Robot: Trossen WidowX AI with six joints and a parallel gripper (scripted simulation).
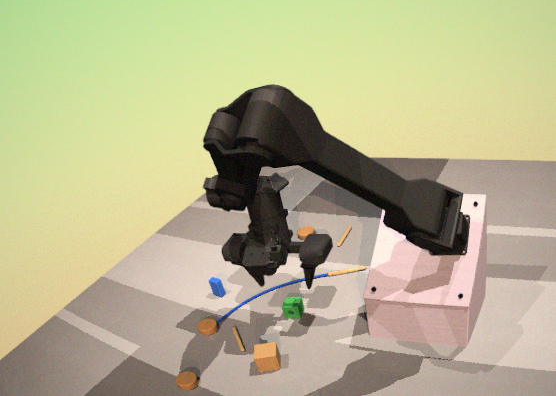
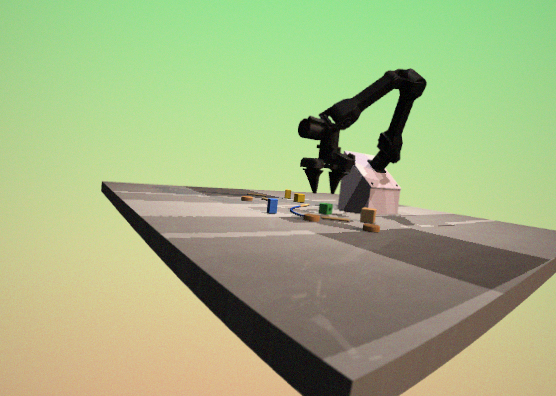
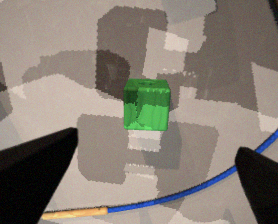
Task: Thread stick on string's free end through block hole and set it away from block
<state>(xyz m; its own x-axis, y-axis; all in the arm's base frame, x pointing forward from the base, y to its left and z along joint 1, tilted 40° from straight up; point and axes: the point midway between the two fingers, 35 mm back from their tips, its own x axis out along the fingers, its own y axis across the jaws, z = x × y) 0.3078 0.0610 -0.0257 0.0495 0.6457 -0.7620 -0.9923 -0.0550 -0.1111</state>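
The green block lies 50 mm below my gripper tip, 10 mm to the left of it and 10 mm behind it. From my gripper tip the other things lie so: round wooden button 140 mm ahead, 90 mm to the left, 50 mm below; then thin wooden stick 130 mm to the right, 60 mm below, 40 mm behind; then tan cube 150 mm to the left, 40 mm below, 30 mm behind.
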